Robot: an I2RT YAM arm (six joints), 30 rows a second.
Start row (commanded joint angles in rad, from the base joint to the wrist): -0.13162 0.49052 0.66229 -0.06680 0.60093 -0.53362
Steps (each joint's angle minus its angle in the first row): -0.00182 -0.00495 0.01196 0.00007 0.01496 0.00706; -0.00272 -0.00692 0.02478 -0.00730 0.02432 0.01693; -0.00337 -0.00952 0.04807 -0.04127 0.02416 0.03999; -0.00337 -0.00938 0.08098 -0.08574 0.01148 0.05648; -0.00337 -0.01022 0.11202 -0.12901 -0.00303 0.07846; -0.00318 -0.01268 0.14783 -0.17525 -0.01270 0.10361; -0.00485 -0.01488 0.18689 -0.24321 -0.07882 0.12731; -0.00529 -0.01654 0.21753 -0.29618 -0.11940 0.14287; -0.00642 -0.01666 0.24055 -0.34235 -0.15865 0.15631
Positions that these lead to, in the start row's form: -0.13344 0.48557 0.67425 -0.06673 0.61589 -0.52656; -0.13434 0.48360 0.68707 -0.07410 0.62525 -0.51669; -0.13499 0.48100 0.71036 -0.10807 0.62509 -0.49363; -0.13499 0.48114 0.74327 -0.15254 0.61241 -0.47714; -0.13499 0.48030 0.77431 -0.19581 0.59790 -0.45516; -0.13480 0.47784 0.81012 -0.24205 0.58823 -0.43001; -0.13647 0.47564 0.84918 -0.31001 0.52211 -0.40631; -0.13691 0.47398 0.87982 -0.36298 0.48153 -0.39075; -0.13804 0.47386 0.90284 -0.40915 0.44228 -0.37731
